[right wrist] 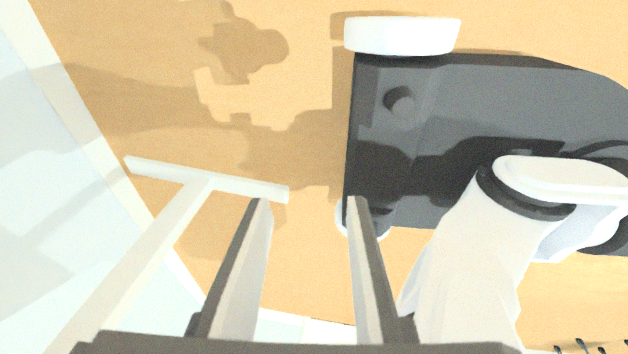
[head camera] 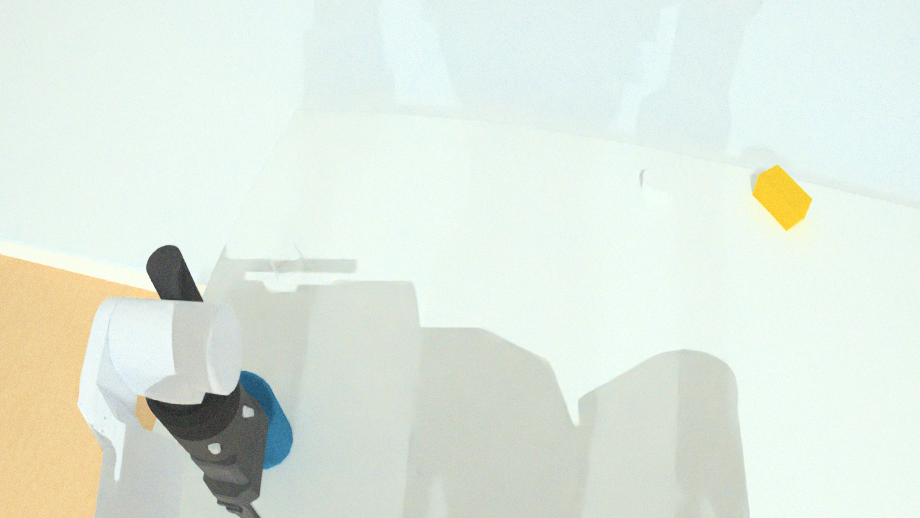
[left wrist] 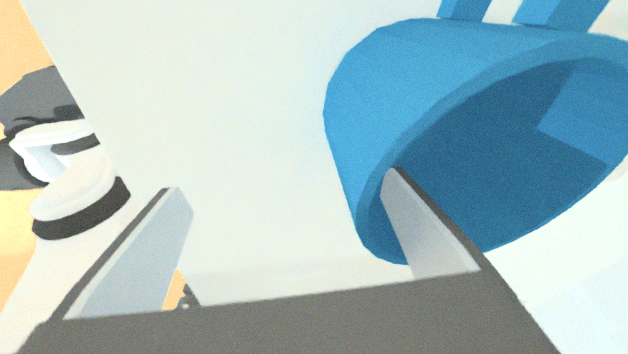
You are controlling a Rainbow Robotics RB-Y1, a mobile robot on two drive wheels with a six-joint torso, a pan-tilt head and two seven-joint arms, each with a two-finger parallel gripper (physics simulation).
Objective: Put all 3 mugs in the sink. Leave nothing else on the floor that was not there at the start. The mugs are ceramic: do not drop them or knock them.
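Places are measured from the robot's base along level axes (x left, y ahead, z down), in metres.
Pixels of known places: left gripper, between the fingertips: (head camera: 258, 476) (left wrist: 287, 191); right gripper, between the fingertips: (right wrist: 308, 208).
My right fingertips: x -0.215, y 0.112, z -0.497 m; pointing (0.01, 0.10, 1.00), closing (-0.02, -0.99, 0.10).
Behind a point stands the place of what it marks.
A blue mug (head camera: 281, 431) {z -0.769, x 0.201, y 0.426 m} (left wrist: 400, 85) {z -0.785, x 0.278, y 0.405 m} stands on the pale counter (head camera: 515, 257) {z -0.721, x -0.054, y 0.708 m} in the head view, partly hidden behind my left gripper. In the left wrist view its wide mouth faces the camera, and part of its handle shows at the top edge. My left gripper (left wrist: 287, 191) {z -0.765, x 0.224, y 0.366 m} is open. Its right-hand finger overlaps the mug's rim and mouth in that view; whether it touches or reaches inside, I cannot tell. My right gripper (right wrist: 308, 208) {z -0.497, x -0.216, y 0.112 m} is partly open and empty, above the wooden floor (right wrist: 295, 270) {z -0.001, x 0.992, y 0.330 m}. The other mugs do not show, and I cannot make out the sink.
A yellow block (head camera: 782, 197) {z -0.766, x -0.486, y 0.794 m} lies at the right of the counter near the wall. A faint pale shape (head camera: 655, 185) {z -0.745, x -0.264, y 0.823 m} is left of it. In the right wrist view a white T-shaped bar (right wrist: 207, 181) {z -0.046, x 0.203, y 0.600 m} is beside my fingers, and my dark wheeled base (right wrist: 480, 95) {z -0.169, x -0.176, y -0.154 m} is behind them.
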